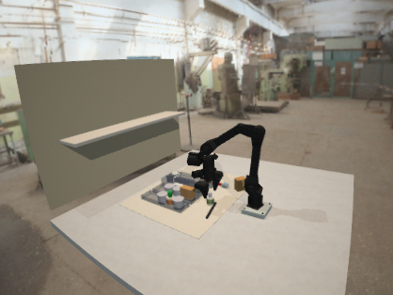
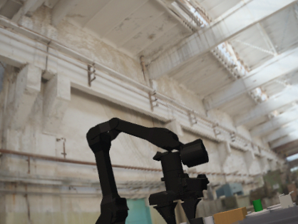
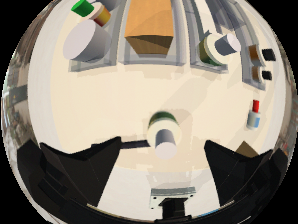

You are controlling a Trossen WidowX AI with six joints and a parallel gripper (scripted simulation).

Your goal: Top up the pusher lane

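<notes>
My gripper tip is 50 mm to the right of the black stick, 50 mm past it and 50 mm above it. Round my gripper tip: brown box 230 mm to the right, 30 mm behind, 20 mm below; then shelf 620 mm ahead, 310 mm above, 70 mm to the left.
</notes>
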